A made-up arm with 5 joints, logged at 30 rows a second.
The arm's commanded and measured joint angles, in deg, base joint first. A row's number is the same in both.
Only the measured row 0 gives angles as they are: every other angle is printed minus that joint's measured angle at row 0.
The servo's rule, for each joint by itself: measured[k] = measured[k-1] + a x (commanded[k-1-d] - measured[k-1]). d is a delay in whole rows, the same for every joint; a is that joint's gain. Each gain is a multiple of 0.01, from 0.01 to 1. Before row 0 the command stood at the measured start. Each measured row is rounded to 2 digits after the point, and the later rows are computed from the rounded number. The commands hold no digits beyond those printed.
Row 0, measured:
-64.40 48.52 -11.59 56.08 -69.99
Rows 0 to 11, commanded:
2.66 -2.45 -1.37 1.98 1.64
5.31 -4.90 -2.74 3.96 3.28
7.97 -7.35 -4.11 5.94 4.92
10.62 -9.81 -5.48 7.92 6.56
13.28 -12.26 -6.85 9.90 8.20
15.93 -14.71 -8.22 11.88 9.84
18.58 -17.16 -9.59 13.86 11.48
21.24 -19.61 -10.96 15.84 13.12
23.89 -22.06 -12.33 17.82 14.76
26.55 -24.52 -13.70 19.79 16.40
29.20 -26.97 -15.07 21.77 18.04
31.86 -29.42 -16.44 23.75 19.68
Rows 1 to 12, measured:
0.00 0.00 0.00 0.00 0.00
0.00 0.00 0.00 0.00 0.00
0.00 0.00 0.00 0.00 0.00
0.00 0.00 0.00 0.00 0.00
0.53 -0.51 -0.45 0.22 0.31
1.49 -1.43 -1.21 0.63 0.87
2.79 -2.67 -2.17 1.21 1.64
4.36 -4.17 -3.26 1.95 2.57
6.14 -5.87 -4.44 2.82 3.64
8.10 -7.73 -5.69 3.82 4.82
10.20 -9.71 -6.98 4.92 6.09
12.41 -11.79 -8.29 6.12 7.43
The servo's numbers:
d 4
a 0.20 0.21 0.33 0.11 0.19

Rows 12 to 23, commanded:
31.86 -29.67 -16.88 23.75 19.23
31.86 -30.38 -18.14 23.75 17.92
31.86 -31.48 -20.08 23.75 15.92
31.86 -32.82 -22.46 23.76 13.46
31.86 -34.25 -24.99 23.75 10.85
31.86 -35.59 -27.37 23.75 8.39
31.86 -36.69 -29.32 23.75 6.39
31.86 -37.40 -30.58 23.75 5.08
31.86 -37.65 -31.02 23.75 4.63
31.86 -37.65 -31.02 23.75 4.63
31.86 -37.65 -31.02 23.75 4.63
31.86 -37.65 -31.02 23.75 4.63
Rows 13 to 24, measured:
14.71 -13.95 -9.62 7.41 8.82
17.08 -16.17 -10.97 8.77 10.26
19.50 -18.44 -12.32 10.20 11.74
21.97 -20.75 -13.68 11.69 13.25
23.95 -22.62 -14.74 13.02 14.39
25.53 -24.25 -15.86 14.20 15.06
26.80 -25.77 -17.25 15.25 15.22
27.81 -27.25 -18.97 16.19 14.89
28.62 -28.72 -20.96 17.02 14.12
29.27 -30.16 -23.08 17.76 13.03
29.79 -31.53 -25.14 18.42 11.77
30.20 -32.76 -26.94 19.01 10.50

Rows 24 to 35, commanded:
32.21 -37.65 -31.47 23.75 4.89
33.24 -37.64 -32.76 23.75 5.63
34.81 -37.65 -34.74 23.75 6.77
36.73 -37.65 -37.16 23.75 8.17
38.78 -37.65 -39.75 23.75 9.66
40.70 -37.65 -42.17 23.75 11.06
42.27 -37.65 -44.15 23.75 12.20
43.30 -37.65 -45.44 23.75 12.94
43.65 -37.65 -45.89 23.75 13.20
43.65 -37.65 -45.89 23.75 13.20
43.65 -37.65 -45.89 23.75 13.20
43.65 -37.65 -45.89 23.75 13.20
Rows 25 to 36, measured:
30.53 -33.79 -28.29 19.53 9.38
30.80 -34.60 -29.19 19.99 8.48
31.01 -35.24 -29.79 20.40 7.75
31.18 -35.75 -30.20 20.77 7.16
31.39 -36.15 -30.62 21.10 6.73
31.76 -36.46 -31.33 21.39 6.52
32.37 -36.71 -32.46 21.65 6.57
33.24 -36.91 -34.01 21.88 6.87
34.35 -37.07 -35.90 22.09 7.40
35.62 -37.19 -37.97 22.27 8.10
36.95 -37.29 -40.01 22.43 8.88
38.22 -37.37 -41.80 22.58 9.65

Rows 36 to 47, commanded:
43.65 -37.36 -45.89 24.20 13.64
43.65 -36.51 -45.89 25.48 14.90
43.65 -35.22 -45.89 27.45 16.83
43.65 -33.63 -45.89 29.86 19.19
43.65 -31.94 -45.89 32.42 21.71
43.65 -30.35 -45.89 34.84 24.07
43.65 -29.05 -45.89 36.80 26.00
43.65 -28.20 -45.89 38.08 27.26
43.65 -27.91 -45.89 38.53 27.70
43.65 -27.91 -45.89 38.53 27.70
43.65 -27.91 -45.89 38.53 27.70
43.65 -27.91 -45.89 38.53 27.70
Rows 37 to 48, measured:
39.31 -37.43 -43.15 22.71 10.32
40.18 -37.48 -44.05 22.82 10.87
40.87 -37.52 -44.66 22.92 11.31
41.43 -37.55 -45.07 23.01 11.67
41.87 -37.51 -45.34 23.14 12.04
42.23 -37.30 -45.52 23.40 12.58
42.51 -36.86 -45.64 23.85 13.39
42.74 -36.18 -45.72 24.51 14.49
42.92 -35.29 -45.78 25.38 15.86
43.07 -34.25 -45.82 26.42 17.42
43.19 -33.16 -45.84 27.56 19.05
43.28 -32.12 -45.86 28.72 20.61

